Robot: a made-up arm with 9 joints. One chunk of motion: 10 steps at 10 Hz.
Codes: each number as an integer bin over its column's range. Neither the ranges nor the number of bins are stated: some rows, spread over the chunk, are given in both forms.
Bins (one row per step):
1: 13 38 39 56 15 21 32 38 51
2: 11 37 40 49 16 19 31 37 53
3: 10 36 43 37 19 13 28 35 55
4: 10 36 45 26 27 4 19 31 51
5: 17 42 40 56 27 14 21 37 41
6: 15 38 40 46 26 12 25 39 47
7: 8 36 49 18 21 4 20 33 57
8: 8 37 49 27 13 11 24 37 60
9: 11 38 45 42 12 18 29 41 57
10: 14 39 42 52 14 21 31 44 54
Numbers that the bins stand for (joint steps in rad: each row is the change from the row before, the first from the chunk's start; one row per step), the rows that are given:
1: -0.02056 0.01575 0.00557 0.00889 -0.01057 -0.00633 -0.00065 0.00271 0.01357
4: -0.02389 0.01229 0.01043 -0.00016 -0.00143 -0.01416 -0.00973 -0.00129 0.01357
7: -0.02611 0.01229 0.01367 -0.00257 -0.00600 -0.01416 -0.00903 -0.00014 0.01729
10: -0.01944 0.01748 0.00800 0.00768 -0.01133 -0.00633 -0.00135 0.00614 0.01543
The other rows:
2: -0.02278 0.01402 0.00638 0.00678 -0.00981 -0.00725 -0.00135 0.00214 0.01481
3: -0.02389 0.01229 0.00881 0.00316 -0.00752 -0.01002 -0.00344 0.00100 0.01605
5: -0.01611 0.02267 0.00638 0.00889 -0.00143 -0.00956 -0.00833 0.00214 0.00738
6: -0.01833 0.01575 0.00638 0.00587 -0.00219 -0.01048 -0.00554 0.00329 0.01110
8: -0.02611 0.01402 0.01367 0.00014 -0.01210 -0.01094 -0.00624 0.00214 0.01914
9: -0.02278 0.01575 0.01043 0.00467 -0.01286 -0.00771 -0.00275 0.00443 0.01729

